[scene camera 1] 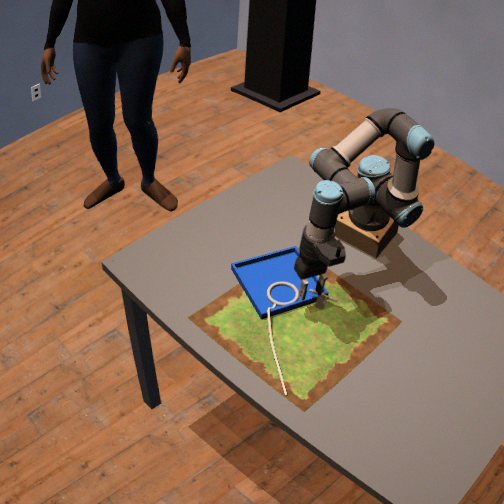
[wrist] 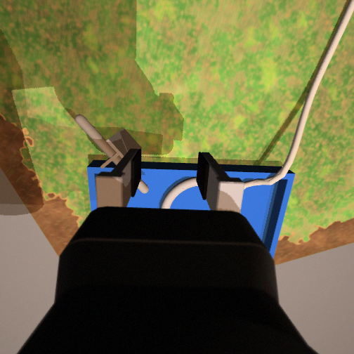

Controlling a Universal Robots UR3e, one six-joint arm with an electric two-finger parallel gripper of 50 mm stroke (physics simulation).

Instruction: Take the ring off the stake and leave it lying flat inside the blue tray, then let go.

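Observation:
A pale ring (scene camera 1: 269, 294) (wrist: 174, 190) appears to lie flat inside the blue tray (scene camera 1: 252, 281) (wrist: 258, 202), near its front wall; part of it is hidden in the wrist view. Its pale cord (scene camera 1: 272, 345) (wrist: 311, 97) runs over the tray's wall and across the mat. A small grey block (scene camera 1: 321, 301) (wrist: 125, 142) with thin crossed rods, apparently the stake, stands beside the tray. My gripper (scene camera 1: 312, 288) (wrist: 169, 165) is open and points down over the tray's edge, between the ring and the stake. The ring is not between the fingers.
A green and brown mat (scene camera 1: 300, 350) (wrist: 225, 75) lies on the grey table (scene camera 1: 200, 265) (wrist: 310, 295), under the stake and the cord. The arm's wooden base block (scene camera 1: 367, 242) stands behind. A person (scene camera 1: 120, 90) stands on the floor beyond the table, and a black pillar (scene camera 1: 280, 50) stands farther back.

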